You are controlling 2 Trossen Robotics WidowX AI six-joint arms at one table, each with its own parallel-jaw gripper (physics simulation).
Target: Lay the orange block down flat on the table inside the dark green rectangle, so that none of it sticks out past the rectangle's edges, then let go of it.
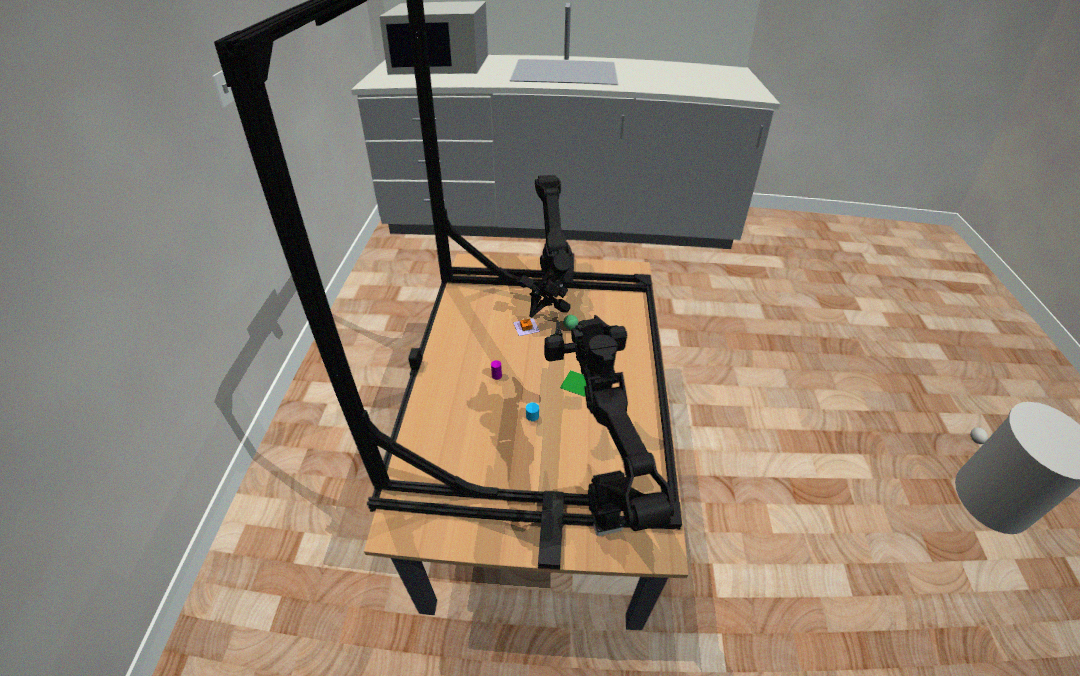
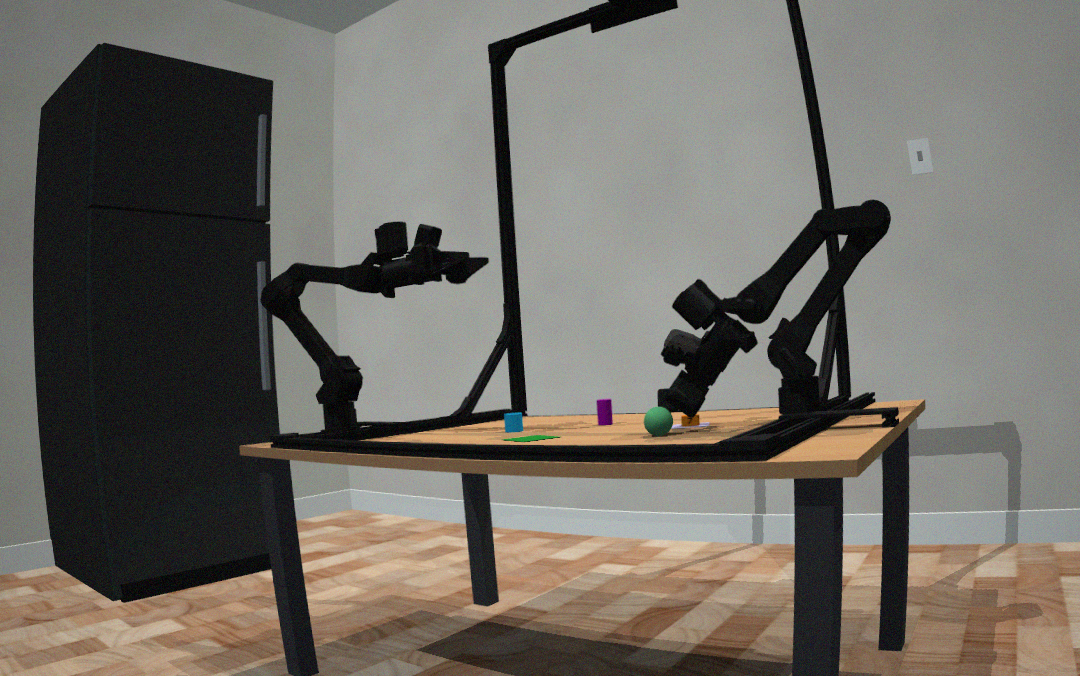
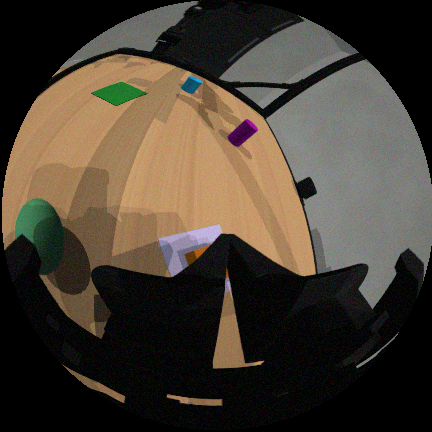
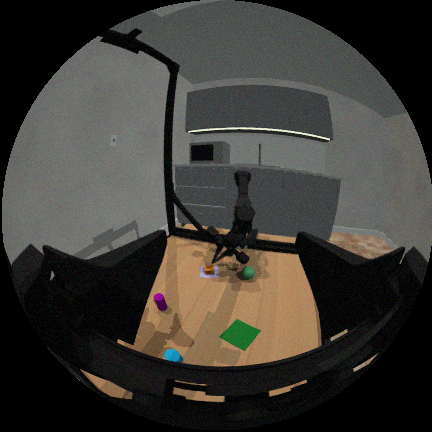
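Where they show: left gripper, between the fingertips: [image 1: 530, 317] [image 3: 226, 239] [image 4: 211, 262]; right gripper, between the fingertips: [image 1: 576, 318] [image 2: 478, 257] [image 4: 233, 237]; left arm's base, origin of its link: [image 2: 801, 414]; right arm's base, origin of its link: [image 1: 606, 517] [image 2: 340, 430] [image 3: 156, 53].
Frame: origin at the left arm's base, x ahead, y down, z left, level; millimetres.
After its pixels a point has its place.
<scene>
The orange block [image 1: 527, 325] @(x 219, y 0, z -139 mm) [image 2: 690, 420] @(x 203, y 8, z -124 mm) [image 3: 196, 254] @(x 216, y 0, z -124 mm) [image 4: 208, 268] @(x 211, y 0, z -140 mm) sits on a lilac patch [image 1: 517, 329] @(x 212, y 18, z -171 mm) [image 3: 189, 241] @(x 230, y 18, z -132 mm) at the far side of the table. My left gripper [image 1: 533, 313] @(x 219, y -33, z -128 mm) [image 2: 686, 407] @(x 219, y -33, z -128 mm) [image 3: 226, 239] @(x 219, y -33, z -128 mm) is shut and empty. Its closed fingertips are low over the patch, right beside the block, which peeks out past them. The dark green rectangle [image 1: 572, 382] @(x 477, y 18, z -60 mm) [image 2: 531, 439] @(x 474, y 18, z -24 mm) [image 3: 118, 93] @(x 471, y 18, z -48 mm) [image 4: 240, 334] @(x 485, y 18, z -46 mm) lies bare on the table nearer the right arm's side. My right gripper [image 1: 586, 330] @(x 581, y -325, z -98 mm) [image 2: 477, 263] @(x 581, y -325, z -98 mm) is open and empty, high above the table.
A green ball [image 1: 571, 322] @(x 260, y -20, z -3 mm) [image 2: 658, 420] @(x 237, y -9, z 24 mm) [image 3: 38, 233] [image 4: 247, 273] @(x 262, y -17, z -4 mm) rests close to the lilac patch. A purple cylinder [image 1: 496, 369] @(x 414, y -24, z -274 mm) [image 2: 605, 412] @(x 394, y -7, z -258 mm) [image 3: 242, 132] @(x 389, y -12, z -261 mm) [image 4: 160, 301] @(x 412, y -24, z -264 mm) and a blue cylinder [image 1: 532, 411] @(x 585, y -17, z -206 mm) [image 2: 513, 421] @(x 566, y -3, z -186 mm) [image 3: 191, 84] @(x 555, y -4, z -197 mm) [image 4: 172, 355] @(x 574, y -17, z -201 mm) stand mid-table. A black frame [image 1: 658, 376] @(x 529, y 1, z 190 mm) borders the table.
</scene>
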